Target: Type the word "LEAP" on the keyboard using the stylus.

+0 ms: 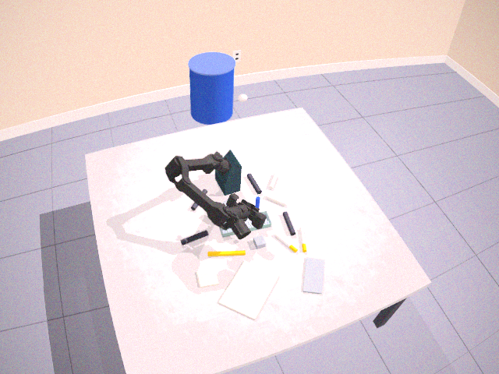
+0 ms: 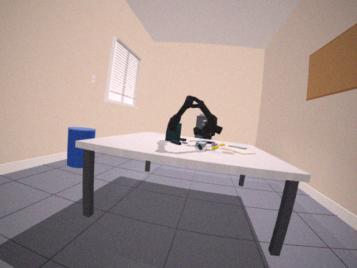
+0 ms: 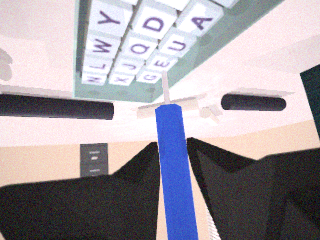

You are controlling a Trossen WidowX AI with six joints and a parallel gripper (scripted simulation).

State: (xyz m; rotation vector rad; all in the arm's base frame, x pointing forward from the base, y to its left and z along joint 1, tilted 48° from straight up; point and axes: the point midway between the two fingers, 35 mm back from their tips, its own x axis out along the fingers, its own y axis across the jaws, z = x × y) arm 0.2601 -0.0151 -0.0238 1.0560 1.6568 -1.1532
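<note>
Now: the grey cube 12 cm ahead of my gripper tip, 5 cm to the right of it and 6 cm below it. Also, from my gripper tip: blue stylus 1 cm below; then grey slab 36 cm ahead, 8 cm to the left, 7 cm below.
</note>
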